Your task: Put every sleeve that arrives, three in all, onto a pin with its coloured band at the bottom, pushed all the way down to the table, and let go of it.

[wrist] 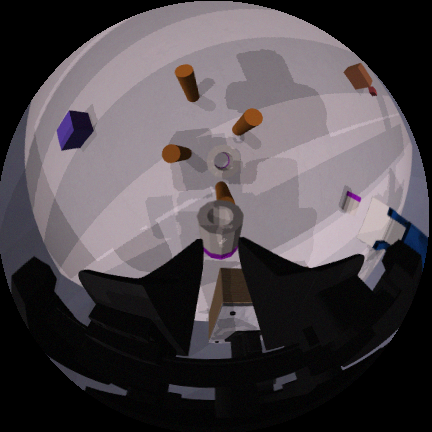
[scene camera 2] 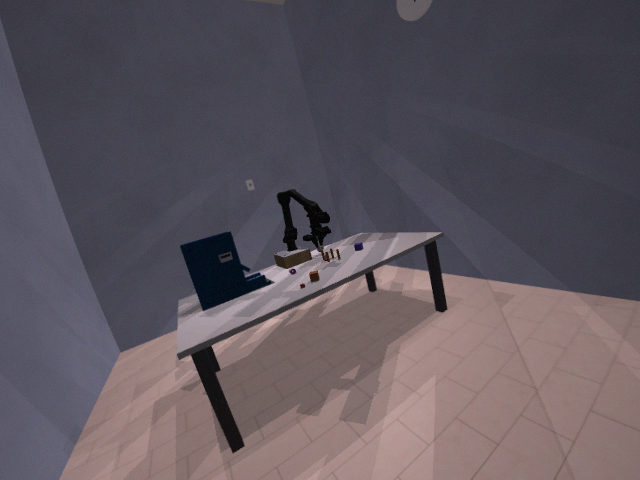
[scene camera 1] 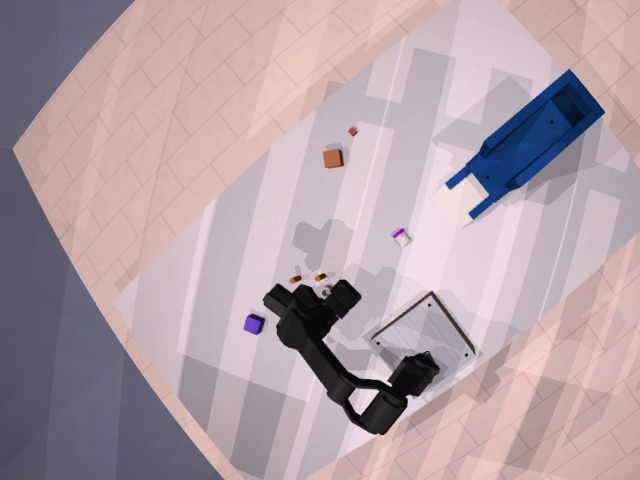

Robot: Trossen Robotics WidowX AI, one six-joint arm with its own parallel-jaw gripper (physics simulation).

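Observation:
My gripper (wrist: 220, 243) (scene camera 2: 320, 245) is shut on a grey sleeve (wrist: 220, 235), which is tilted, its purple band on the end farther from the wrist camera. The held sleeve partly hides the nearest orange pin (wrist: 223, 192); whether they touch I cannot tell. Three more upright pins (wrist: 188, 84) (wrist: 247, 121) (wrist: 175, 153) stand farther off; two pins (scene camera 1: 295, 279) (scene camera 1: 320, 277) also show in scene camera 1. A second sleeve (wrist: 235, 161) (scene camera 1: 326, 292) stands upright among the pins, with no pin visible in its hole. A third sleeve (scene camera 1: 402, 238) (wrist: 350, 201) (scene camera 2: 292, 271) lies on its side.
A blue chute (scene camera 1: 532, 147) (scene camera 2: 214, 271) has a white pad (scene camera 1: 457, 198) at its mouth. A purple block (scene camera 1: 253, 324) (wrist: 75, 130) stands beyond the pins. A brown block (scene camera 1: 332, 158) and a small red cube (scene camera 1: 352, 131) lie farther away. A wood-sided box (scene camera 1: 413, 328) (scene camera 2: 293, 257) is by the arm's base.

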